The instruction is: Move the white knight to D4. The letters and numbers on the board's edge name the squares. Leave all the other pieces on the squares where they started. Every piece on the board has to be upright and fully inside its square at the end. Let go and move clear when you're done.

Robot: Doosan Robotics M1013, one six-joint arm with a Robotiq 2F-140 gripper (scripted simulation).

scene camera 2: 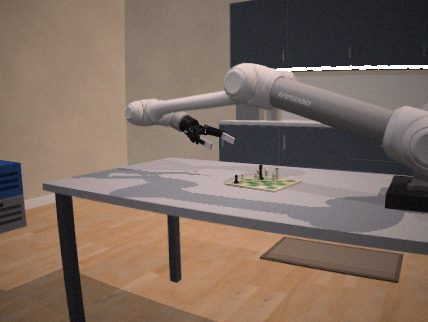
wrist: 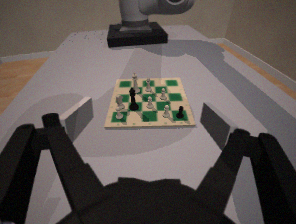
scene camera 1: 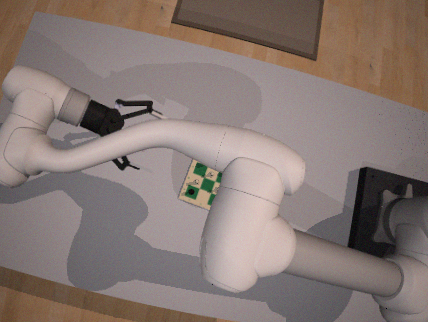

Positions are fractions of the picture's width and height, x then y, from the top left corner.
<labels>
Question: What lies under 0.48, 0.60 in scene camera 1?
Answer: A green-and-cream chessboard.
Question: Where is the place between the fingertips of my gripper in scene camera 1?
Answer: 0.38, 0.45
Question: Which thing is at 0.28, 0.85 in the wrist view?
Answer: My gripper.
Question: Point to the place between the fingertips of my gripper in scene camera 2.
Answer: At 0.52, 0.45
</labels>
